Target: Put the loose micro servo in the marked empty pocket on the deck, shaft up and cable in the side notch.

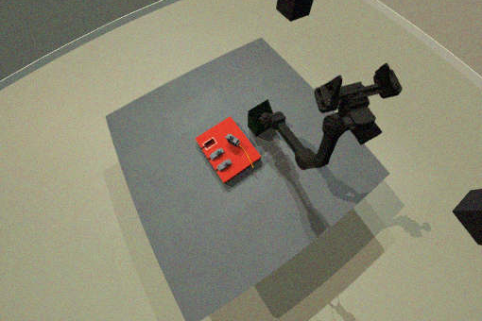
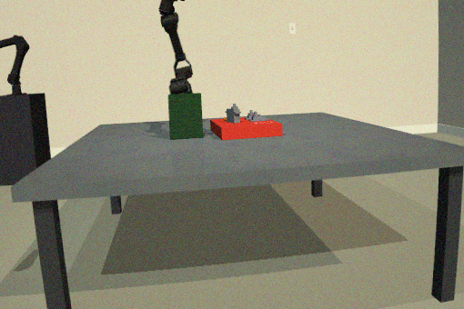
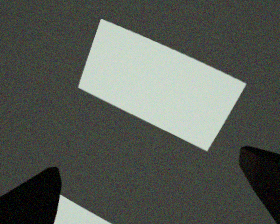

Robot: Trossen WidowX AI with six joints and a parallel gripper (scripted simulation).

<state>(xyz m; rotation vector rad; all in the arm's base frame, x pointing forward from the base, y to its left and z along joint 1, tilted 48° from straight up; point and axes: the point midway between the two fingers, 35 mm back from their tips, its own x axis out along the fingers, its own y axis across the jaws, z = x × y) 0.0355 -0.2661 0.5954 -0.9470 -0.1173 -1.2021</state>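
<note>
Right now the red deck is 210 mm ahead of my gripper tip, 240 mm to the right of it and 720 mm below it.
</note>
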